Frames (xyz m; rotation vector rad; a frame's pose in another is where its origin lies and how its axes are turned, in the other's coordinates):
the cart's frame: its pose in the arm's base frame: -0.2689 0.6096 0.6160 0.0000 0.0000 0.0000
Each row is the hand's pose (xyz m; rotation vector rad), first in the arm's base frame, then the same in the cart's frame.
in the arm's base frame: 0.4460 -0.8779 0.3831 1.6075 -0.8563 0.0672
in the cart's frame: 0.7149 -1.4875 -0.2329 1.6075 -0.8563 0.0672
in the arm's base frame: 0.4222 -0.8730 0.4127 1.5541 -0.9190 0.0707
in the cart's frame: 0.6911 -1.4826 -0.2033 1.5541 -0.9190 0.0707
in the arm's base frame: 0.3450 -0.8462 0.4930 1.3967 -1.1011 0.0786
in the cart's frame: 0.6139 -1.4558 -0.1230 1.3967 -1.1011 0.0786
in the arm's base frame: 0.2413 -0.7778 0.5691 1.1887 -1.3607 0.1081
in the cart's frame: 0.5102 -1.3874 -0.0469 1.1887 -1.3607 0.1081
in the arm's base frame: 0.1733 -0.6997 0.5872 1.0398 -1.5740 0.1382
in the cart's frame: 0.4422 -1.3093 -0.0288 1.0398 -1.5740 0.1382
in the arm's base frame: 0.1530 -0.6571 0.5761 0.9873 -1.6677 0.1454
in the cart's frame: 0.4219 -1.2667 -0.0399 0.9873 -1.6677 0.1454
